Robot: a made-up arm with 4 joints.
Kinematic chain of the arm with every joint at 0, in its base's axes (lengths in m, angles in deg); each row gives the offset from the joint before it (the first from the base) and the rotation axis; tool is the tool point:
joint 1: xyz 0 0 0.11 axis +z
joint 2: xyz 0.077 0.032 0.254 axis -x
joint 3: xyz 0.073 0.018 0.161 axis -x
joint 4: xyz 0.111 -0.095 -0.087 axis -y
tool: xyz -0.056 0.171 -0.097
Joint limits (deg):
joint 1: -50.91..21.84
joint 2: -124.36..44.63
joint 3: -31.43..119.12
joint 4: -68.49..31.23
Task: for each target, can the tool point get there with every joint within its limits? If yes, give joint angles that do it. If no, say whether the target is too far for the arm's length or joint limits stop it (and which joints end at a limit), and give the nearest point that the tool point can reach.
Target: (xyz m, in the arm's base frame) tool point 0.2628 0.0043 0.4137
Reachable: yes | joints -38.09 -17.97 -16.24 -0.50
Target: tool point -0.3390 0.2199 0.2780
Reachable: no: joint limits stop it (at a limit: joint 1, joint 2, joint 3) | nearest point 0.0612 0.2498 0.3515 | short by 0.408 m
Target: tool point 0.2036 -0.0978 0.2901
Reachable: yes | joints -36.97 -79.65 47.00 9.34
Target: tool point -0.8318 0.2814 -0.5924
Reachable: no: too far | nearest point 0.0517 -0.1856 0.1558 | short by 1.248 m
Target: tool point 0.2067 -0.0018 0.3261
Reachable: yes | joints -19.30 10.06 16.39 -5.65
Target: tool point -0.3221 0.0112 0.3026
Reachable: no: joint limits stop it (at a limit: joint 1, joint 3) | nearest point -0.0232 -0.2145 0.3226 | short by 0.375 m
